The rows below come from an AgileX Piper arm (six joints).
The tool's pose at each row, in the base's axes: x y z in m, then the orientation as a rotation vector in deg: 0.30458 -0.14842 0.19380 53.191 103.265 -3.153; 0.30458 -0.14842 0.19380 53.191 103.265 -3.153; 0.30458 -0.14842 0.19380 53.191 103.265 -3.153; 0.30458 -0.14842 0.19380 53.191 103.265 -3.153; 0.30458 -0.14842 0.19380 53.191 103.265 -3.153; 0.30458 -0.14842 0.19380 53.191 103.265 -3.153; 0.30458 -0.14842 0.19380 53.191 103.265 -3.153; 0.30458 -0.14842 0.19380 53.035 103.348 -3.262; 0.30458 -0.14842 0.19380 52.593 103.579 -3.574; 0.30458 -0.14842 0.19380 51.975 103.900 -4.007; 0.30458 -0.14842 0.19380 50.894 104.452 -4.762; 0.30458 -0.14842 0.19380 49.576 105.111 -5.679; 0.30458 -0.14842 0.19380 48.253 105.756 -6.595; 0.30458 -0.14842 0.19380 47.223 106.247 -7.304; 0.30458 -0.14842 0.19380 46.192 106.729 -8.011; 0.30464 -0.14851 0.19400 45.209 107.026 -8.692
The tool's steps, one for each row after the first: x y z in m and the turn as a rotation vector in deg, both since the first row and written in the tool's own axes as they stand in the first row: 0.00000 0.00000 0.00000 0.000 0.000 0.000; 0.00000 0.00000 0.00000 0.000 0.000 0.000; 0.00000 0.00000 0.00000 0.000 0.000 0.000; 0.00000 0.00000 0.00000 0.000 0.000 0.000; 0.00000 0.00000 0.00000 0.000 0.000 0.000; 0.00000 0.00000 0.00000 0.000 0.000 0.000; 0.00000 0.00000 0.00000 0.000 0.001 -0.174; 0.00000 0.00000 0.00000 0.000 0.000 -0.666; 0.00000 0.00000 0.00000 0.000 0.000 -1.353; 0.00000 0.00000 0.00000 -0.001 0.000 -2.550; 0.00000 0.00000 0.00000 0.000 0.001 -4.003; 0.00000 0.00000 0.00000 0.000 0.001 -5.454; 0.00000 0.00000 0.00000 0.000 0.001 -6.578; 0.00000 0.00000 0.00000 0.000 0.001 -7.699; -0.00022 0.00005 0.00000 -0.027 -0.141 -8.721
